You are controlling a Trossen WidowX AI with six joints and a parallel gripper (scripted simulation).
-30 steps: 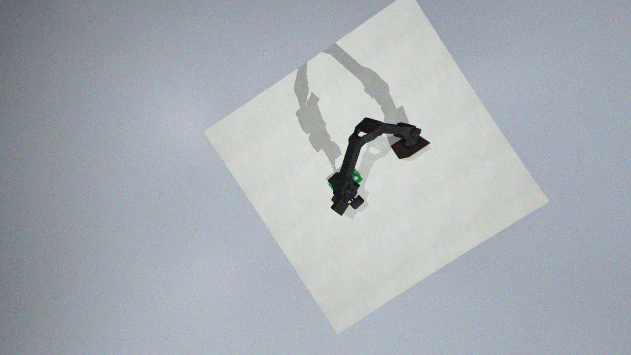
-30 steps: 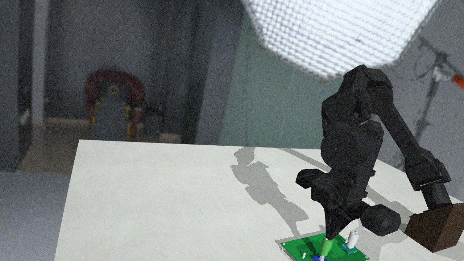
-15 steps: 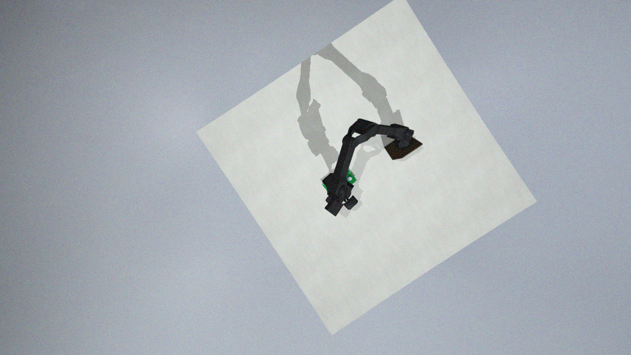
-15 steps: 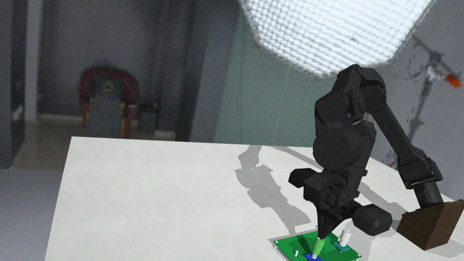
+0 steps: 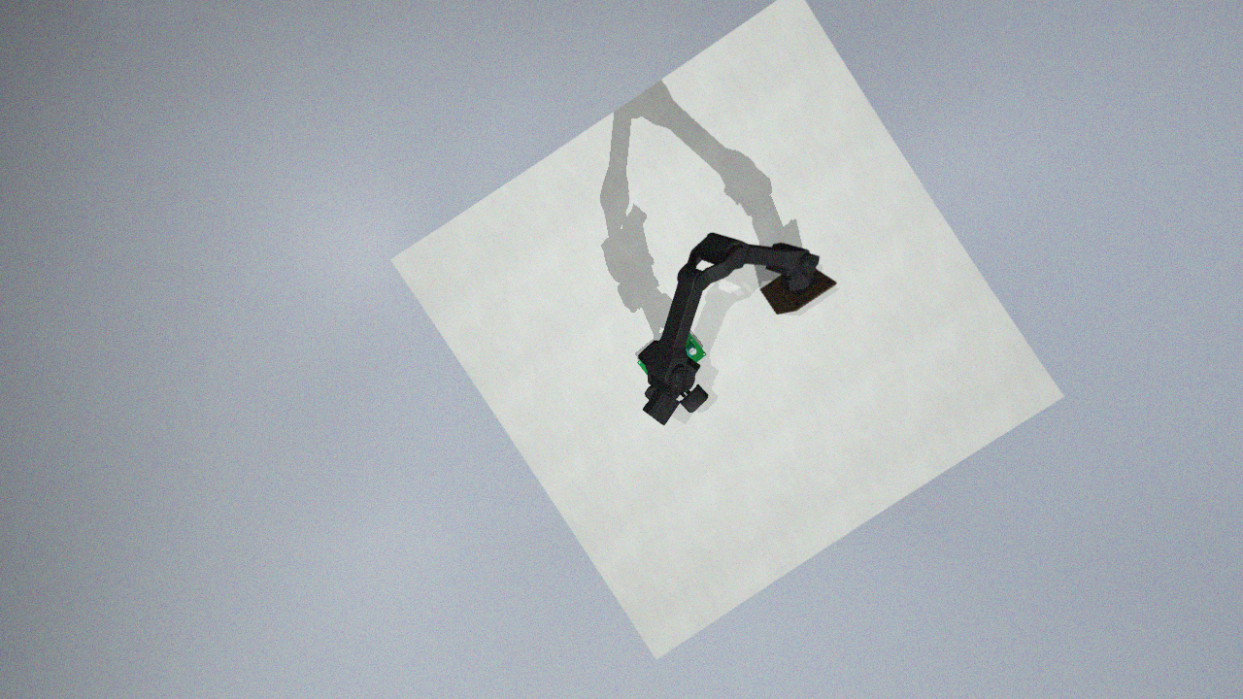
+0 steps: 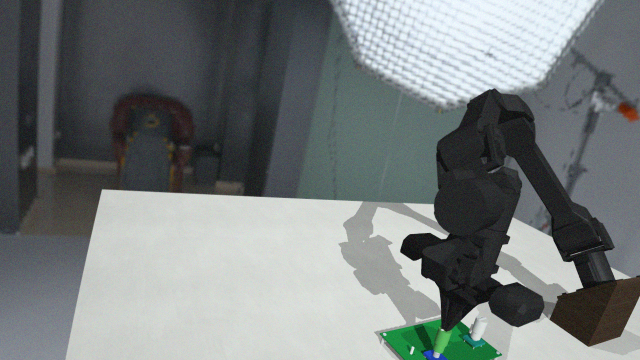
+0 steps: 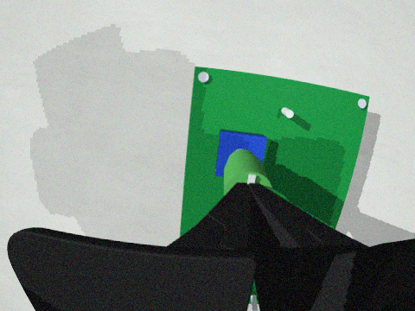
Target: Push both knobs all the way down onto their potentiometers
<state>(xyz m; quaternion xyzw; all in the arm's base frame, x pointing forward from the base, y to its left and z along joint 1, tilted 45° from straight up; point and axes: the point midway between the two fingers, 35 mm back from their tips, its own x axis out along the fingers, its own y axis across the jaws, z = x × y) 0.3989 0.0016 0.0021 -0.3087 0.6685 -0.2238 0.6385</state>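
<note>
My gripper tip is 10 mm above the green knob. The rest, counted from my gripper tip: white knob (90 mm behind, 10 mm to the right, 20 mm below).
</note>
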